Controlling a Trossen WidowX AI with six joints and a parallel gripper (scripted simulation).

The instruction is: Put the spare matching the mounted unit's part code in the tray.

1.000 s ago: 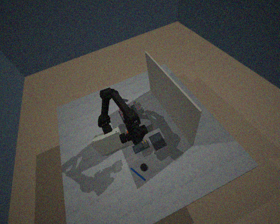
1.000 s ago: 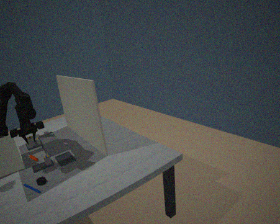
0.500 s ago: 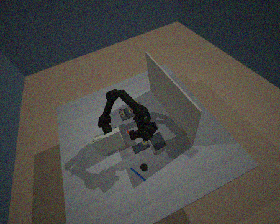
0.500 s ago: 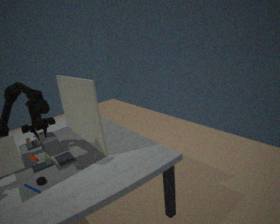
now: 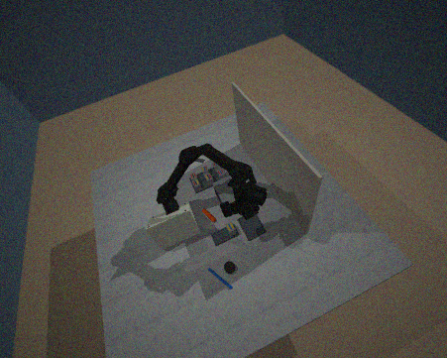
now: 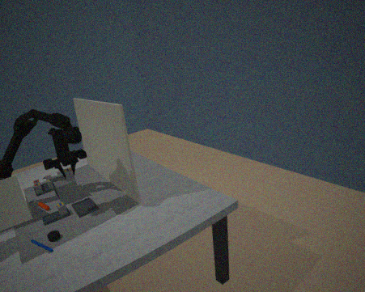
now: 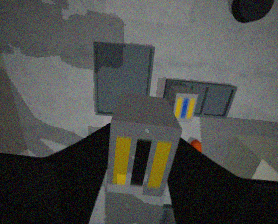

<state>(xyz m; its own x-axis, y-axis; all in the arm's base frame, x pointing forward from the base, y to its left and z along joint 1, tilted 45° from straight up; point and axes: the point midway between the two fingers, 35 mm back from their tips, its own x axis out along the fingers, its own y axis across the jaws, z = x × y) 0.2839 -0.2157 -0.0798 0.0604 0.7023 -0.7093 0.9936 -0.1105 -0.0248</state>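
Right now the tray is 30 mm ahead of my gripper tip and 170 mm below it. Round my gripper tip: tall grey panel 250 mm ahead, 190 mm to the left, 50 mm above; blue pen 220 mm behind, 140 mm to the right, 170 mm below.
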